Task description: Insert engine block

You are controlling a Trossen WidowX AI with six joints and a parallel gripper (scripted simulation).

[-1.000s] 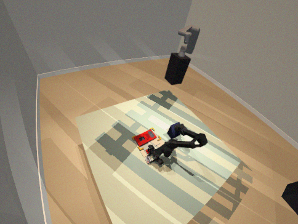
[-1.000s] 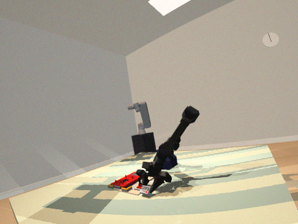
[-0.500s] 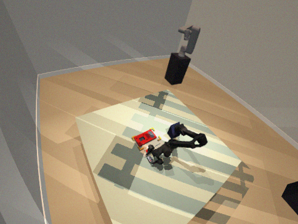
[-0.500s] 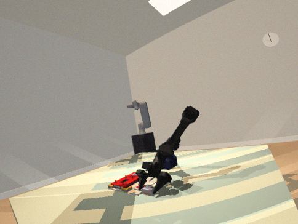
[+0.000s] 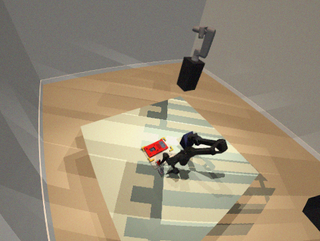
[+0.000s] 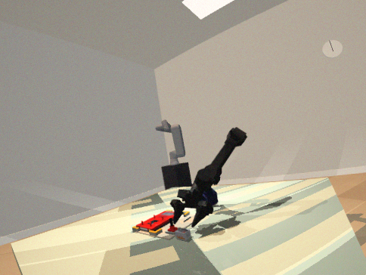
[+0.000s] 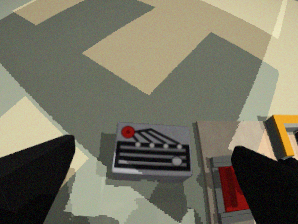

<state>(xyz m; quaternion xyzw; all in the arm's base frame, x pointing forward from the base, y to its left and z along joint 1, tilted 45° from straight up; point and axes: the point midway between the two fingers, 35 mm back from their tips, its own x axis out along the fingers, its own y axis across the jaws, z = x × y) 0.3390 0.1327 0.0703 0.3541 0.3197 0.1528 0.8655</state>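
Right now my gripper tip is 4 cm above the grey engine block.
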